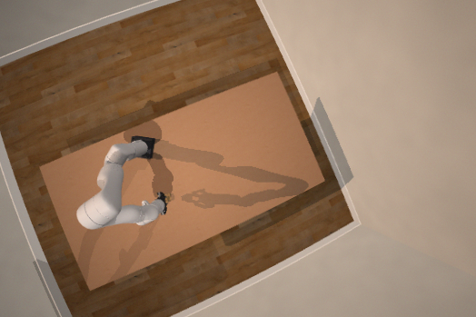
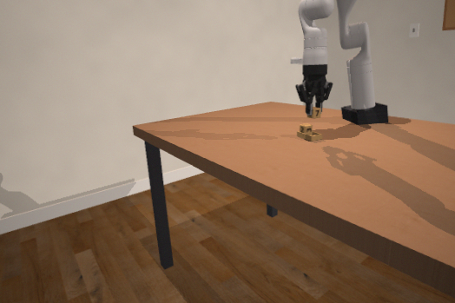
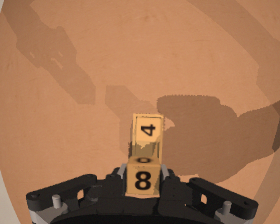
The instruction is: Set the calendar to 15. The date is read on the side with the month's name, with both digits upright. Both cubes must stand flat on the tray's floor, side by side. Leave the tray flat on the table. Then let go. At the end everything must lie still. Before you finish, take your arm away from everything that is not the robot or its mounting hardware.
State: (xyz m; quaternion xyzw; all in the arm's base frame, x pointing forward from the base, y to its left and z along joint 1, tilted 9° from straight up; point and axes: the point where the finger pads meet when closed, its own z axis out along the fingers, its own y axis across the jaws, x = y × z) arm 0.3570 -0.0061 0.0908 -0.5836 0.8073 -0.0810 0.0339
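My gripper is now 90 mm above the wooden calendar tray, 20 mm to the left of it and 10 mm past it.
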